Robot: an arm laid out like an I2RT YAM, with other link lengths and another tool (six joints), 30 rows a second.
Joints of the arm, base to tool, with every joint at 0 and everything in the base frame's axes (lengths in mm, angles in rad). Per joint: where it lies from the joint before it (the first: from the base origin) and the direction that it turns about. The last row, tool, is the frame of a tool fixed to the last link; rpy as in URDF.
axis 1: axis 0 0 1 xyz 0 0 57.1
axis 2: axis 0 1 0 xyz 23.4 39.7 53.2
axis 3: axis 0 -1 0 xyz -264 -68.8 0
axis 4: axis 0 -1 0 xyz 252.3 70.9 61.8
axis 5: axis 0 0 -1 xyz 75.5 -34.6 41.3
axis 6: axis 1 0 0 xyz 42 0 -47.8
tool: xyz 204 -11 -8 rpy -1.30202 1.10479 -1.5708
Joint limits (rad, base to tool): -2.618..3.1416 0..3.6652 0..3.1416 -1.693..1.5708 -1.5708..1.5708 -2.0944..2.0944
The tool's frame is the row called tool.
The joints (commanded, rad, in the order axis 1, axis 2, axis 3, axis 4, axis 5, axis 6), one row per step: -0.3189, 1.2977, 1.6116, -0.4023, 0.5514, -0.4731; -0.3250, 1.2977, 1.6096, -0.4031, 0.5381, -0.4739; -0.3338, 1.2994, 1.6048, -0.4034, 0.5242, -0.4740; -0.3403, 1.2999, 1.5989, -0.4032, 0.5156, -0.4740; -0.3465, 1.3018, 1.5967, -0.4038, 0.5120, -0.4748; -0.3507, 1.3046, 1.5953, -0.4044, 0.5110, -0.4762; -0.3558, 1.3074, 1.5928, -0.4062, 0.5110, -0.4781; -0.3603, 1.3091, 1.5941, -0.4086, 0.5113, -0.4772; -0.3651, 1.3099, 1.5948, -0.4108, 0.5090, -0.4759; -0.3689, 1.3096, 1.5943, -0.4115, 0.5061, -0.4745; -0.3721, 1.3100, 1.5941, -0.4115, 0.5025, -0.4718; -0.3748, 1.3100, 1.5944, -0.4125, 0.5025, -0.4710
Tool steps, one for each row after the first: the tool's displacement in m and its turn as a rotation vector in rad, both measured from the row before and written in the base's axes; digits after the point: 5 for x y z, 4 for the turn. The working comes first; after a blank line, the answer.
Tool pose at each row, in the base's axes (x y z in m, rotation vector in rad; the steps are taken from these numbers as rounded here): 0.38485, -0.26726, 0.46808, 0.0337, 1.6436, -1.6066; 0.38599, -0.26768, 0.46671, 0.0262, 1.6454, -1.6007; 0.38736, -0.26934, 0.46332, 0.0189, 1.6516, -1.5957; 0.38798, -0.27081, 0.46007, 0.0143, 1.6577, -1.5932; 0.38779, -0.27296, 0.45793, 0.0132, 1.6632, -1.5951; 0.38785, -0.27481, 0.45585, 0.0118, 1.6688, -1.5981; 0.38748, -0.27717, 0.45288, 0.0101, 1.6772, -1.6028; 0.38651, -0.27908, 0.45212, 0.0134, 1.6811, -1.6056; 0.38573, -0.28063, 0.45145, 0.0157, 1.6841, -1.6062; 0.38515, -0.28164, 0.45107, 0.0177, 1.6853, -1.6056; 0.38509, -0.28239, 0.45069, 0.0202, 1.6859, -1.6032; 0.38427, -0.28340, 0.45055, 0.0229, 1.6872, -1.6046

0.00114, -0.00042, -0.00137, 0.0015, 0.0029, 0.0072; 0.00137, -0.00166, -0.00339, 0.0034, 0.0061, 0.0050; 0.00062, -0.00147, -0.00325, 0.0029, 0.0056, 0.0020; -0.00019, -0.00215, -0.00214, 0.0014, 0.0049, -0.0025; 0.00006, -0.00185, -0.00208, 0.0008, 0.0055, -0.0031; -0.00037, -0.00236, -0.00297, 0.0012, 0.0081, -0.0050; -0.00097, -0.00191, -0.00076, 0.0015, 0.0019, -0.0049; -0.00078, -0.00155, -0.00067, 0.0019, 0.0011, -0.0026; -0.00058, -0.00101, -0.00038, 0.0015, -0.0004, -0.0011; -0.00006, -0.00075, -0.00038, 0.0023, -0.0017, 0.0000; -0.00082, -0.00101, -0.00014, 0.0008, 0.0000, -0.0028
